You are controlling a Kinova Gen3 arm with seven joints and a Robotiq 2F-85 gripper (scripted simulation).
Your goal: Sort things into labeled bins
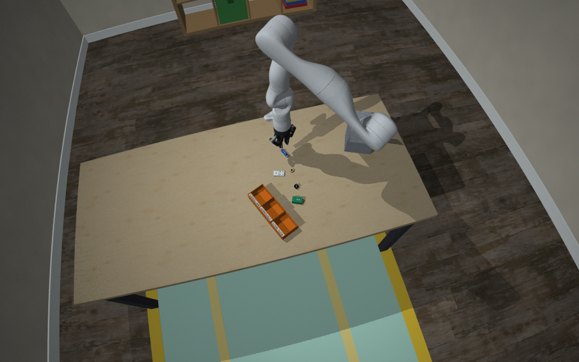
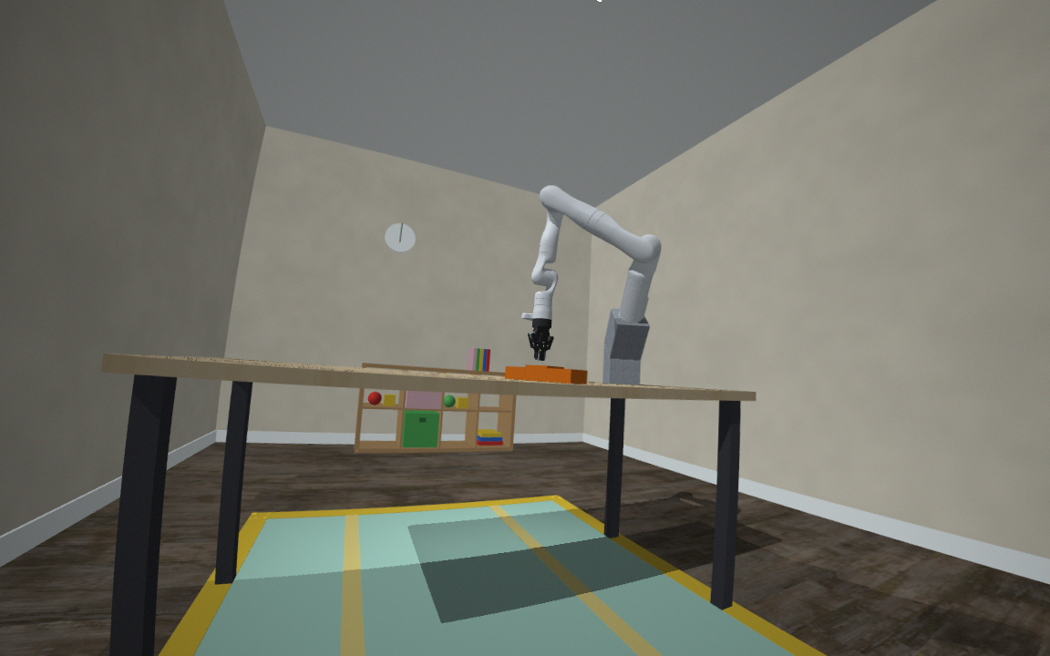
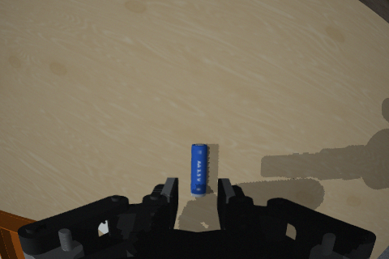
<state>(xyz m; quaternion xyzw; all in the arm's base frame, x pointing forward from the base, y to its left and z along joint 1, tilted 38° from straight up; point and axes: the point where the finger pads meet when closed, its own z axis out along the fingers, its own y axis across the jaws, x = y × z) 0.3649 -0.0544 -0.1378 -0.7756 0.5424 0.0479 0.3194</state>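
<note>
My gripper is now 9 cm above the blue cylinder. From my hand the other things lie so: brass hex nut (10 cm to the left, 9 cm below, 1 cm behind); then white domino (10 cm to the left, 9 cm below, 4 cm ahead); then black die (19 cm to the left, 8 cm below, 2 cm behind).
</note>
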